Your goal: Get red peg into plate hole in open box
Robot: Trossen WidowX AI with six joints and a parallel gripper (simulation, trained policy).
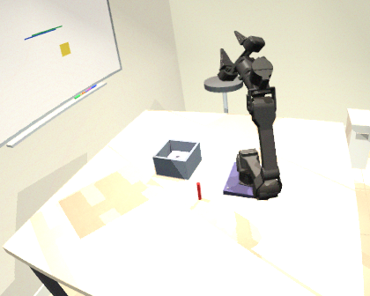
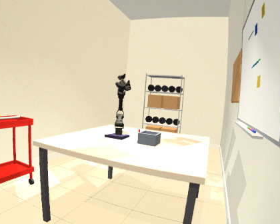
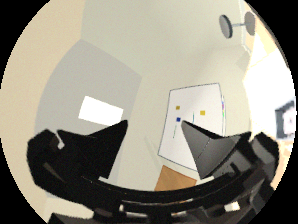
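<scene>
Right now my gripper tip is 540 mm above the red peg, 120 mm short of it and 110 mm to the right of it. The rest, counted from my gripper tip: pale plate 540 mm below, 300 mm ahead, 60 mm to the right; grey box 560 mm below, 300 mm ahead, 60 mm to the right.
</scene>
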